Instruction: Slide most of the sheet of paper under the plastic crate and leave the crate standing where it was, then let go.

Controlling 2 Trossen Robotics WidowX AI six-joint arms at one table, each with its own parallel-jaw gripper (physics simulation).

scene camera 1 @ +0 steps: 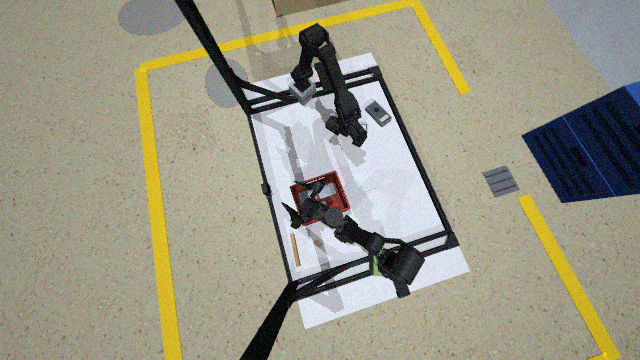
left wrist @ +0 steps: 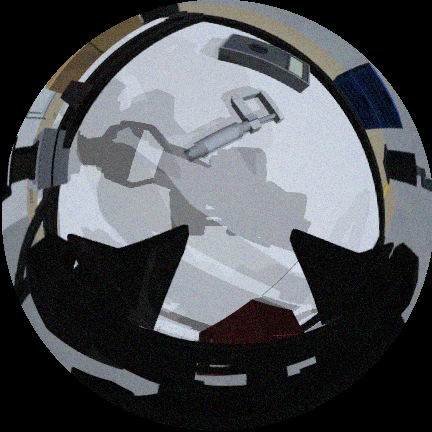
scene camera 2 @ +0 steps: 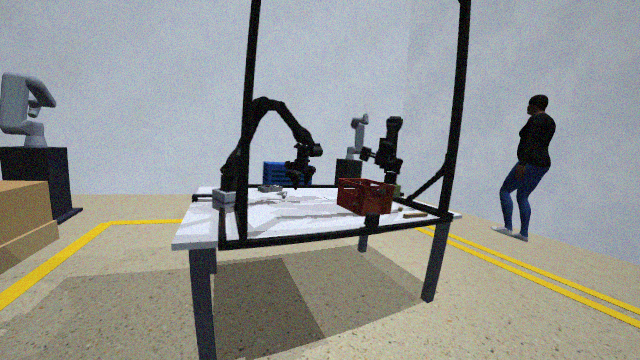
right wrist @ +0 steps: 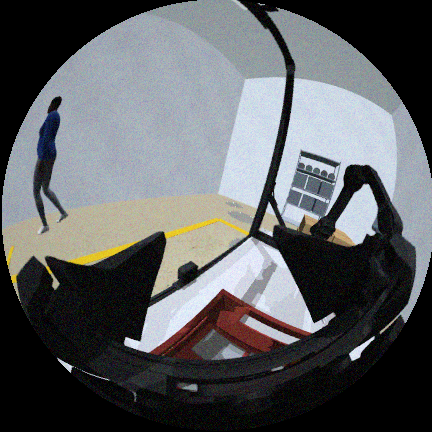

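The red plastic crate (scene camera 1: pixel 341 191) (scene camera 2: pixel 365 199) (left wrist: pixel 255 322) (right wrist: pixel 235 326) stands upright on the white table. The white sheet of paper (scene camera 1: pixel 361 182) (left wrist: pixel 287 289) barely stands out from the table; its faint edge runs out from beside the crate, to the right in scene camera 1. How much lies under the crate cannot be told. My left gripper (scene camera 1: pixel 345 132) (scene camera 2: pixel 300 181) (left wrist: pixel 241 232) is open and empty, pointing down above the table, apart from crate and paper. My right gripper (scene camera 1: pixel 290 194) (right wrist: pixel 220 233) is open and empty, high over the crate's far-left part in scene camera 1.
A grey meter (scene camera 1: pixel 377 113) (scene camera 2: pixel 270 188) (left wrist: pixel 265 59) and a grey micrometer (left wrist: pixel 220 140) lie near my left gripper. A wooden strip (scene camera 1: pixel 296 250) (scene camera 2: pixel 415 215) lies near the table's edge beyond the crate. A green object (scene camera 1: pixel 377 266) is by my right arm's base. Black frame bars (scene camera 1: pixel 415 155) border the table.
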